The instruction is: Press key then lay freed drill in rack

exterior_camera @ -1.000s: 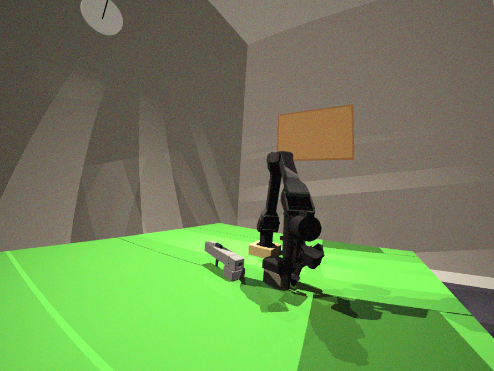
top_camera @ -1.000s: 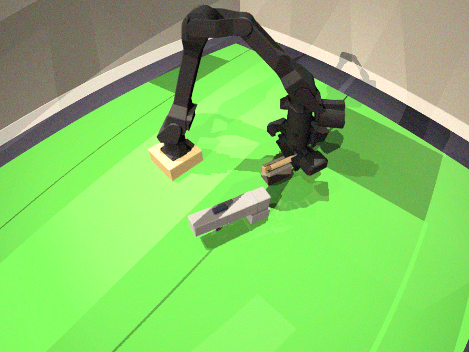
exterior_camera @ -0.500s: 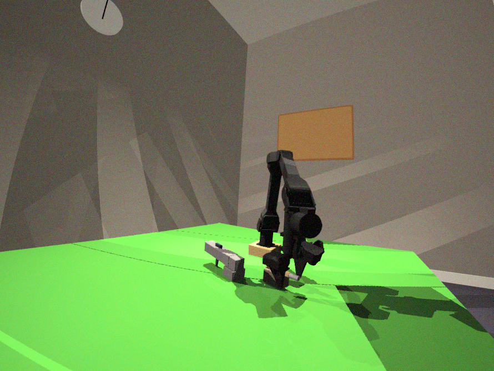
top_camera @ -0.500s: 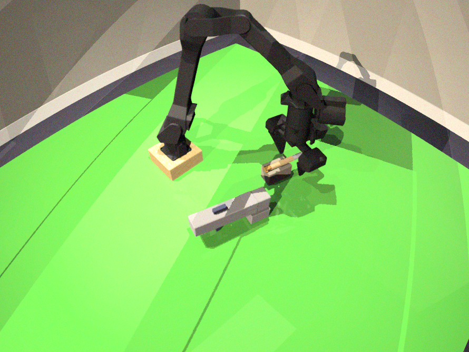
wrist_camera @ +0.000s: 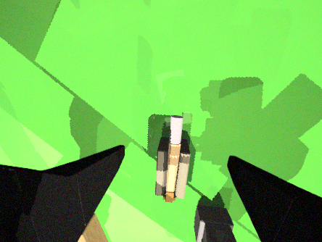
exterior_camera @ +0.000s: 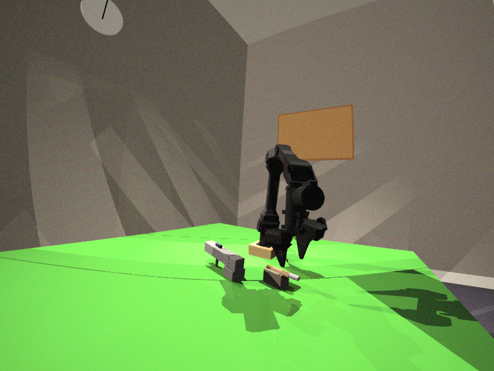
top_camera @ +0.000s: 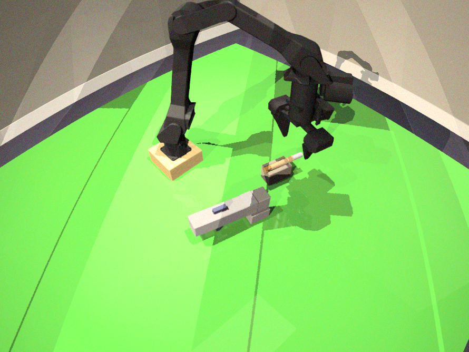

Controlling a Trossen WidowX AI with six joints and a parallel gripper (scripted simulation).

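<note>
The drill lies 40 mm to the right of my gripper tip, 40 mm below it and 10 mm behind it. The rest, counted from my gripper tip: rack 60 mm below, 50 mm to the right, 10 mm behind; then blue key 260 mm to the right, 30 mm below.
</note>
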